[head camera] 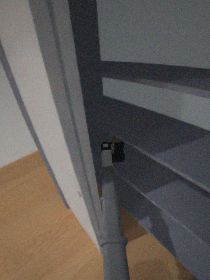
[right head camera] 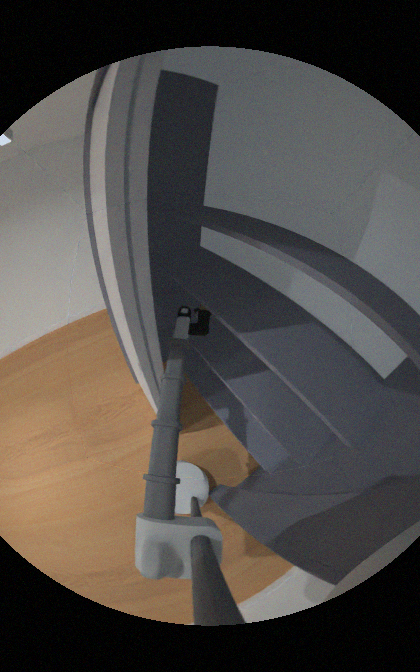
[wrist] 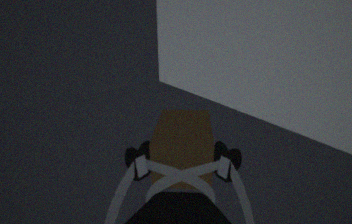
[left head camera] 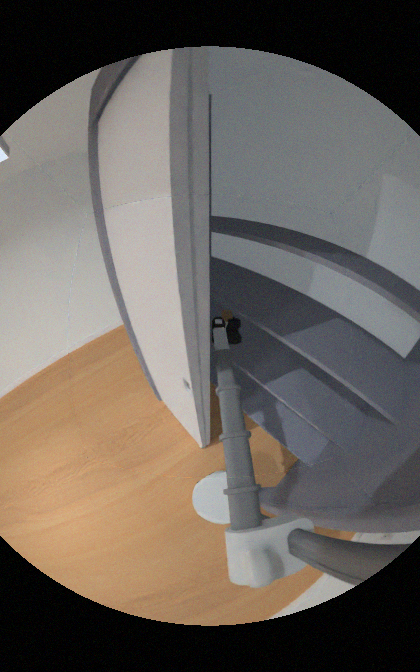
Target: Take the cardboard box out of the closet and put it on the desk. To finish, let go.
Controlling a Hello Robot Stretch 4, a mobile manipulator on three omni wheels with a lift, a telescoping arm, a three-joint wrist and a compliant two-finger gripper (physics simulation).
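Frame: origin at the robot's base, x ahead, y down, z left, level; centimetres.
Seen in the pictures: gripper, fingertip midpoint: [head camera: 115,142] [wrist: 183,153].
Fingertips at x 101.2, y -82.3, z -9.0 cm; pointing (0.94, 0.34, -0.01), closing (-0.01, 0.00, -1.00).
A point is followed by its place in that frame.
The cardboard box [wrist: 182,132] @[z -8.9, x 99.4, y -86.0 cm] [left head camera: 227,315] is brown and stands on a dark closet shelf, low in the middle of the wrist view. A small bit of it shows beyond the gripper in the head views. My gripper [wrist: 183,153] @[z -9.0, x 101.2, y -82.3 cm] is at the box, with one dark fingertip against its left side and one against its right side. It is shut on the box. The fingers' crossed links cover the lower part of the box's near face. The desk does not show in these views.
The closet's white side panel [left head camera: 145,260] rises close to the left of my extended arm [left head camera: 235,440]. Grey-blue shelves [head camera: 160,130] @[z -31.1, x 70.8, y -111.5 cm] [right head camera: 280,310] run to the right, above and below the gripper. Wooden floor [left head camera: 100,450] lies below, with a round white disc [left head camera: 210,497] beside the arm's base.
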